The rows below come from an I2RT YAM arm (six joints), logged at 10 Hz.
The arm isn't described. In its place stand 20 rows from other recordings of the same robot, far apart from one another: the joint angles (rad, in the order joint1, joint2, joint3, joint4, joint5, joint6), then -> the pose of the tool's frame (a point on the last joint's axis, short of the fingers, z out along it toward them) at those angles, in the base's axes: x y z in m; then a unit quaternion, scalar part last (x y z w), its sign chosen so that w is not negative.
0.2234 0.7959 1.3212 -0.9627 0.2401 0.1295 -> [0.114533 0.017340 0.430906 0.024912 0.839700 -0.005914 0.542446]
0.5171 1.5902 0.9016 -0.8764 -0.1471 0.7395 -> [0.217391 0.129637 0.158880 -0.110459 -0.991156 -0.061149 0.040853]
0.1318 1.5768 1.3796 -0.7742 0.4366 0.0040 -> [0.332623 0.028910 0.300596 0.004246 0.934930 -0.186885 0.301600]
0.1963 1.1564 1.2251 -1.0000 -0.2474 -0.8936 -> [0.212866 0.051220 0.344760 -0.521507 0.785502 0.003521 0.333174]
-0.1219 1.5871 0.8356 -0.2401 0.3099 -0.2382 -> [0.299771 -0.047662 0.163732 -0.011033 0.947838 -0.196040 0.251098]
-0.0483 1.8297 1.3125 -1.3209 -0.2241 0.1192 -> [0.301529 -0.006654 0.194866 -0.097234 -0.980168 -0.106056 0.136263]
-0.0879 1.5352 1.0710 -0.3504 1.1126 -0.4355 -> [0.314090 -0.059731 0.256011 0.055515 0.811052 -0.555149 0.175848]
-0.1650 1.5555 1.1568 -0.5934 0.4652 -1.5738 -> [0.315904 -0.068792 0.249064 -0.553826 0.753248 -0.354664 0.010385]
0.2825 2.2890 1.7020 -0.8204 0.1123 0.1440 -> [0.432058 0.121257 0.118631 -0.064286 0.993026 -0.037422 0.091471]
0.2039 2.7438 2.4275 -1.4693 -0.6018 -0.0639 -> [0.478576 0.119538 0.095616 0.095281 -0.945309 -0.286790 0.122739]
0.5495 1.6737 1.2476 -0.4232 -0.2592 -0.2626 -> [0.307880 0.199251 0.248080 -0.408369 0.834328 0.169714 0.329133]
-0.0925 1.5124 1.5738 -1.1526 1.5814 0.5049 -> [0.274936 -0.061255 0.386656 0.362412 0.603286 -0.641676 0.304886]
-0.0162 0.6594 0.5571 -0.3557 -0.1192 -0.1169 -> [0.159315 0.001653 0.261558 -0.074080 0.844998 0.015409 0.529390]
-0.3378 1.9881 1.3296 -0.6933 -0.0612 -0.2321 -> [0.360457 -0.124308 0.145461 0.049146 0.992335 -0.001519 0.113373]
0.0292 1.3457 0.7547 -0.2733 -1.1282 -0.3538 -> [0.254839 0.039627 0.216268 -0.332494 0.743192 0.447810 0.369567]
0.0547 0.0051 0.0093 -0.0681 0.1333 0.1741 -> [0.109903 0.001279 0.168898 0.088903 0.723700 0.029667 0.683721]
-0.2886 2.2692 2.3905 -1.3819 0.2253 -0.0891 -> [0.437629 -0.138223 0.301383 0.115044 0.975125 -0.137904 0.129919]
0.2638 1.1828 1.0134 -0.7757 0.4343 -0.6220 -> [0.229792 0.046550 0.289557 -0.338273 0.867885 -0.255251 0.259217]
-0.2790 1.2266 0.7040 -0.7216 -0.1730 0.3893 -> [0.201792 -0.051433 0.188418 0.309125 0.933243 0.094041 0.157021]
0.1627 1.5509 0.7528 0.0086 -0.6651 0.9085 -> [0.293044 0.070368 0.171478 0.202648 0.859225 0.443279 0.155466]
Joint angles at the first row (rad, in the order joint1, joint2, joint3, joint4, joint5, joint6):
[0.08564 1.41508 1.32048 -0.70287 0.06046 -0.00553]
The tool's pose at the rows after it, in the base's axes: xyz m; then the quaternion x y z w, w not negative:
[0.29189 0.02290 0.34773 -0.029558 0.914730 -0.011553 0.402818]
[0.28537 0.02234 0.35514 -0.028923 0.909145 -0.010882 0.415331]
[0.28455 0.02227 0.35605 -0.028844 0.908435 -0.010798 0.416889]
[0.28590 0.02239 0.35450 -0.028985 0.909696 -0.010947 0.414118]
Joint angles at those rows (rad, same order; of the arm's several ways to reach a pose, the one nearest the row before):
[0.08564 1.36054 1.32047 -0.70285 0.06046 -0.00553]
[0.08564 1.33305 1.32048 -0.70288 0.06046 -0.00553]
[0.08564 1.32965 1.32049 -0.70287 0.06046 -0.00553]
[0.08566 1.33537 1.32051 -0.70326 0.06047 -0.00552]

